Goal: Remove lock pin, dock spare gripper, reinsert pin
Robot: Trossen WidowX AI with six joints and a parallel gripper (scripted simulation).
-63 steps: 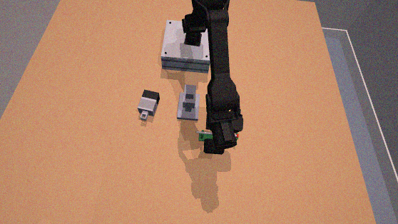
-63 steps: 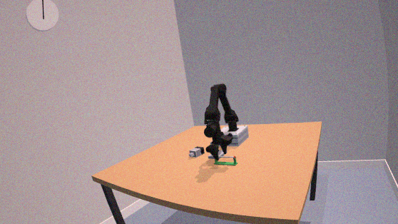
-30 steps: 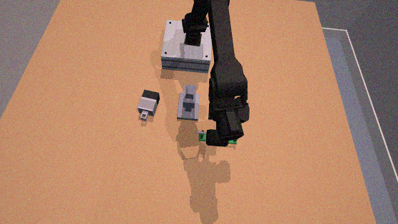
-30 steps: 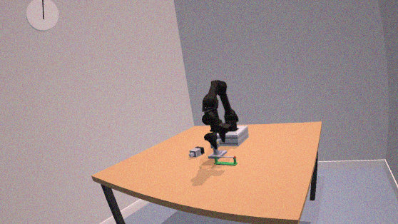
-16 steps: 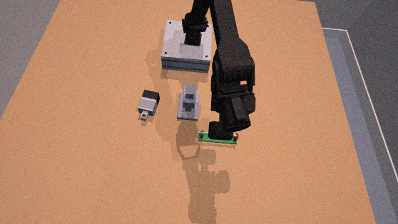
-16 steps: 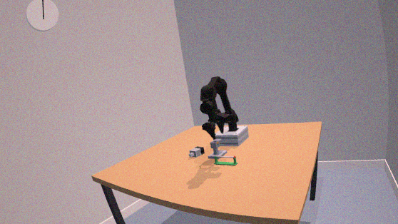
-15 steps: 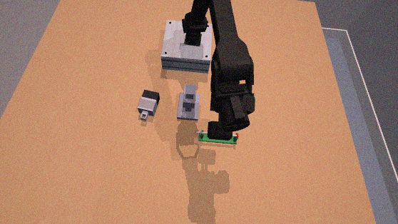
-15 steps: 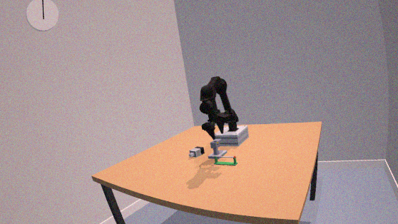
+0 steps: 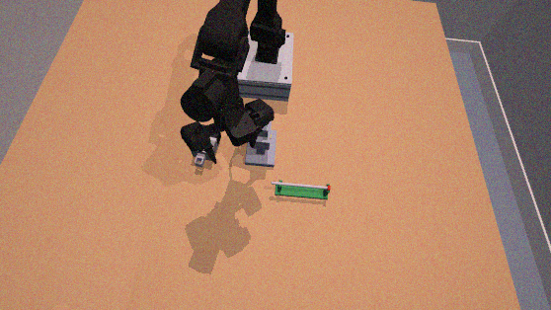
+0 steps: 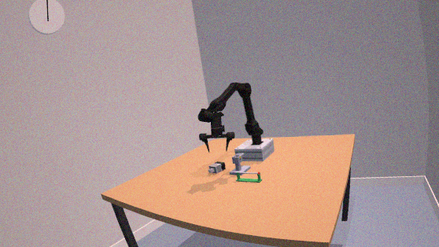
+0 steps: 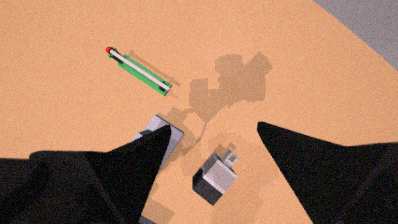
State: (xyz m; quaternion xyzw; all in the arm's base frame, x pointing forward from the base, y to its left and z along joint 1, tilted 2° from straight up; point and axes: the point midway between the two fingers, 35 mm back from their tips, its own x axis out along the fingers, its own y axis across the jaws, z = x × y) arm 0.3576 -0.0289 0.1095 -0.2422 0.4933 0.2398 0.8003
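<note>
My gripper tip is now 7 cm past the spare gripper, 10 cm to the left of it and 13 cm above it. Also, from my gripper tip: green mount (18 cm to the left, 13 cm below).
</note>
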